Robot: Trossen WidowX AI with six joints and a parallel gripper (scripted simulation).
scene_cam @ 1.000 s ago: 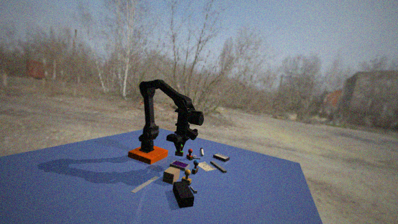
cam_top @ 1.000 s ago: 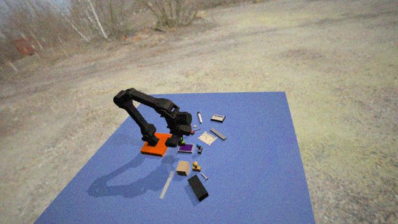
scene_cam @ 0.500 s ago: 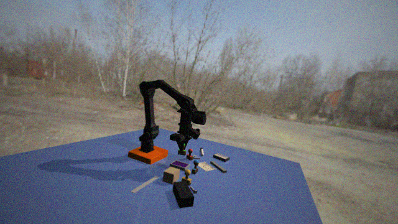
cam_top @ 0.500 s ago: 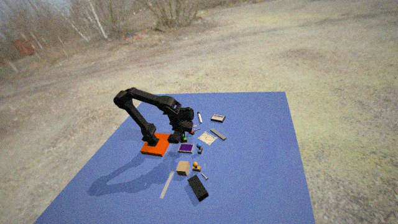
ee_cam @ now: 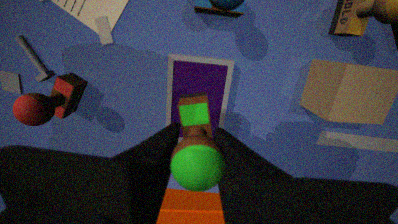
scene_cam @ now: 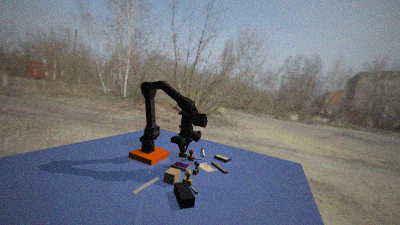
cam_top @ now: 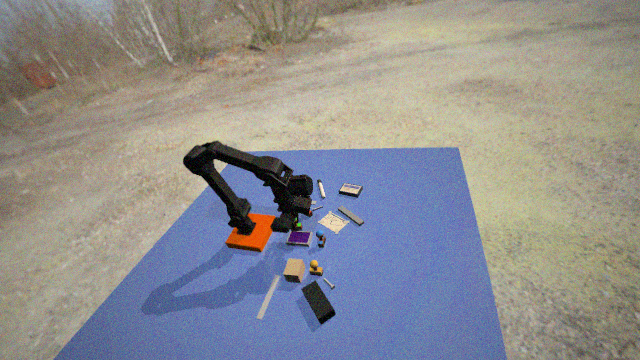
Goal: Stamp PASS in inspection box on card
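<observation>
Right now my gripper tip is 80 mm above the purple ink pad. Round my gripper tip: blue-knobbed stamp 90 mm ahead, 10 mm to the right, 60 mm below; red-knobbed stamp 20 mm behind, 130 mm to the left, 60 mm below; green-knobbed stamp right at my gripper tip.
</observation>
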